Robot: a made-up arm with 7 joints. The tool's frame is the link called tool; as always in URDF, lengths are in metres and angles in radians. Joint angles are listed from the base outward. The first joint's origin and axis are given. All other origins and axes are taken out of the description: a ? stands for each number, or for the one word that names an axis. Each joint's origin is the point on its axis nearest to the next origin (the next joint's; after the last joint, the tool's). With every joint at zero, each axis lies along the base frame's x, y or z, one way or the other. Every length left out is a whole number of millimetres.
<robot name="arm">
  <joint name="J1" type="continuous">
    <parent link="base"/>
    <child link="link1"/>
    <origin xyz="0 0 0.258" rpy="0 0 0"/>
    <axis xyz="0 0 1"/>
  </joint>
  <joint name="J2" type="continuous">
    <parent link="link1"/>
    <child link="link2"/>
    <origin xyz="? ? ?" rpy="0 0 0"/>
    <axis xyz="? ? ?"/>
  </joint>
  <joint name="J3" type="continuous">
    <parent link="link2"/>
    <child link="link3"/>
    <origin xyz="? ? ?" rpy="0 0 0"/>
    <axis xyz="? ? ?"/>
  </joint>
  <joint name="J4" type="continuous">
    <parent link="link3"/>
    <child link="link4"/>
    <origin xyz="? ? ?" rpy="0 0 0"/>
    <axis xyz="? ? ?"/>
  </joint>
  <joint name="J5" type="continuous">
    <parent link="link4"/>
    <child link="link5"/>
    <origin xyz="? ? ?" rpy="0 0 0"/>
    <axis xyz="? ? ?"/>
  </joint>
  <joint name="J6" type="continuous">
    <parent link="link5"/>
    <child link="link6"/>
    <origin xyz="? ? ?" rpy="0 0 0"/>
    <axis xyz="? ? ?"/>
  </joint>
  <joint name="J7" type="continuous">
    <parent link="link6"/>
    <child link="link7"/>
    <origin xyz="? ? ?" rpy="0 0 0"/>
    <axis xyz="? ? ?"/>
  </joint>
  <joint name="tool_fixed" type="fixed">
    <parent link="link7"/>
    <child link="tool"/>
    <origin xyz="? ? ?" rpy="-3.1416 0 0"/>
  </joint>
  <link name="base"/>
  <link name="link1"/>
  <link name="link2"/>
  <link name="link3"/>
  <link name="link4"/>
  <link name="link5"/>
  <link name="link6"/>
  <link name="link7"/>
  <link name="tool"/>
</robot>
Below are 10 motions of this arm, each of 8 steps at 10 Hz.
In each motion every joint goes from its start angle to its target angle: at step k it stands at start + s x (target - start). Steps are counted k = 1, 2, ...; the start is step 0. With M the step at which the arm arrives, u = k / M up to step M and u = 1 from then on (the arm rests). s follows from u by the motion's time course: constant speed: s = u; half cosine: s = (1 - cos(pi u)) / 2; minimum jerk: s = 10 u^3 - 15 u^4 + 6 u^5.
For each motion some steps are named. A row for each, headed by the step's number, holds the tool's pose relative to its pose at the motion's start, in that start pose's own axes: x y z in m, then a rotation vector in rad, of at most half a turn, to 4 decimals.
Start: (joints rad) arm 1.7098 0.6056 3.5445 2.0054 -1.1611 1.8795 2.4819
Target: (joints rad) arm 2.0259 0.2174 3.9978 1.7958 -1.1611 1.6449 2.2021
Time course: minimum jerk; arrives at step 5
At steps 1, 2, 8:
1: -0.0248 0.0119 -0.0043 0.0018 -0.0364 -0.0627
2: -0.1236 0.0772 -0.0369 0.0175 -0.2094 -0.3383
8: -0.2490 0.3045 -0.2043 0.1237 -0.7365 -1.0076

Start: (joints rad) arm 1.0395 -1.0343 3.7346 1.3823 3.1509 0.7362 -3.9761
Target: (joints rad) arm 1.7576 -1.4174 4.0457 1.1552 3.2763 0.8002 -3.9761
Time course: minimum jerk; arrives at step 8
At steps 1, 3, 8:
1: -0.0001 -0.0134 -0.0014 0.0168 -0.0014 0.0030
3: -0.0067 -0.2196 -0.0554 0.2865 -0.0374 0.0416
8: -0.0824 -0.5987 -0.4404 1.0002 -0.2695 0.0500

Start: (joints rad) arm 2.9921 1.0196 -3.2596 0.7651 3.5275 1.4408 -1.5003
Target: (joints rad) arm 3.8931 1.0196 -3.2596 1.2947 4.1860 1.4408 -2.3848
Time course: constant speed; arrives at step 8
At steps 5, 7, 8:
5: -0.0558 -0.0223 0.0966 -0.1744 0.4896 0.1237
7: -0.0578 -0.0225 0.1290 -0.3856 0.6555 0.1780
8: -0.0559 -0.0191 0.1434 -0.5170 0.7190 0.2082

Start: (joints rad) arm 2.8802 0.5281 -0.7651 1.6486 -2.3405 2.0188 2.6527
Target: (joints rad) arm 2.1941 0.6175 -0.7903 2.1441 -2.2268 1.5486 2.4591
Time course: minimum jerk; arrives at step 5
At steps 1, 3, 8:
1: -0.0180 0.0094 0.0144 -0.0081 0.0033 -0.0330
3: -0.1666 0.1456 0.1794 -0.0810 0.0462 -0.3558
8: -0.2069 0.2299 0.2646 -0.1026 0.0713 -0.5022

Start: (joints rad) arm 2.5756 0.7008 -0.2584 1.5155 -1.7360 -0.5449 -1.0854
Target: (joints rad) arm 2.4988 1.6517 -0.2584 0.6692 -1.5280 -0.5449 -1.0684
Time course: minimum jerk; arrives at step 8
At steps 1, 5, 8:
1: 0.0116 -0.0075 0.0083 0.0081 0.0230 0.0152
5: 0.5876 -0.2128 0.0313 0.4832 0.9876 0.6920
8: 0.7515 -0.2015 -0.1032 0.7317 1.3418 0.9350

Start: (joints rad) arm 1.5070 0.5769 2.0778 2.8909 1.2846 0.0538 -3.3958
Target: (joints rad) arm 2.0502 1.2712 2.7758 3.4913 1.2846 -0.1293 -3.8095
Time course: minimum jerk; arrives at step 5
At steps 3, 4, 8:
3: -0.4227 -0.2926 -0.3113 -0.0180 -0.8076 0.4954
4: -0.4721 -0.4693 -0.5228 0.1084 -1.1659 0.6289
8: -0.4707 -0.5070 -0.5750 0.1462 -1.2466 0.6543

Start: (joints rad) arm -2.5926 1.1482 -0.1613 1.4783 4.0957 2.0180 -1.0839
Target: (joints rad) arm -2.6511 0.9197 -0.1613 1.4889 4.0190 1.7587 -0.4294
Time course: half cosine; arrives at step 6
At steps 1, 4, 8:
1: -0.0043 -0.0006 0.0081 -0.0038 0.0089 0.0541
4: -0.0482 -0.0154 0.0913 -0.0239 0.0934 0.6066
8: -0.0639 -0.0250 0.1218 -0.0243 0.1213 0.8085

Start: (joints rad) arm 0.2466 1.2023 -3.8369 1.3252 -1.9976 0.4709 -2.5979
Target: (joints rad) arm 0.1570 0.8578 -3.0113 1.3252 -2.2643 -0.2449 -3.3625
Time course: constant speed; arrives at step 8
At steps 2, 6, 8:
2: -0.1440 0.0737 -0.0904 -0.0773 -0.3668 -0.3455
6: -0.2960 0.2428 -0.3363 -0.1098 -1.1468 -0.9891
8: -0.3046 0.3116 -0.4665 -0.0533 -1.5729 -1.2448

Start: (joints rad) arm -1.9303 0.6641 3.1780 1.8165 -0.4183 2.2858 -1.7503
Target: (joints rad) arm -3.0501 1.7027 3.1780 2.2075 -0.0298 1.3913 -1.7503
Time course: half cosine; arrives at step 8
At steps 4, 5, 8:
4: 0.1152 -0.3580 -0.1946 -0.9783 -0.3434 0.5173
5: 0.3021 -0.4674 -0.2235 -1.3253 -0.6455 0.5973
8: 0.7070 -0.5032 -0.1405 -1.7901 -1.2672 0.4748

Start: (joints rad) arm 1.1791 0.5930 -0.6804 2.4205 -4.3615 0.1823 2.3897
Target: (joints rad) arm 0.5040 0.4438 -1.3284 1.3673 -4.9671 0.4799 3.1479
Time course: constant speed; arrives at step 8
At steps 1, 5, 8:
1: -0.0636 -0.1046 -0.0294 0.1877 -0.0274 -0.0319
5: -0.3142 -0.4222 -0.3878 0.9821 -0.2793 0.0824
8: -0.3630 -0.4587 -0.8166 1.5014 -0.6677 0.4274

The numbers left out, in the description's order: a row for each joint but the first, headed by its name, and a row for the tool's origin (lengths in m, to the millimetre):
J2: xyz 0 0 0, axis 0 1 0
J3: xyz 0 0 0.395, axis 0 0 1
J4: xyz 0.059 0 0, axis 0 -1 0
J5: xyz 0.091 0 -0.403, axis 0 0 -1
J6: xyz 0 0 0, axis 0 1 0
J7: xyz 0.12 0 -0.154, axis 0 0 -1
tool: xyz 0 0 0

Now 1 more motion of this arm.
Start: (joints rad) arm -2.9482 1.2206 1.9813 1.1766 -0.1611 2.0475 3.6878
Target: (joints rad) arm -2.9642 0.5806 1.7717 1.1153 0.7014 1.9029 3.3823
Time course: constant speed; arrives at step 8
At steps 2, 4, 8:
2: -0.0049 0.0486 0.0103 -0.0974 0.1017 -0.0265
4: -0.0169 0.0927 0.0183 -0.2190 0.1695 -0.0301
8: -0.0622 0.1628 0.0262 -0.5027 0.1778 0.0097

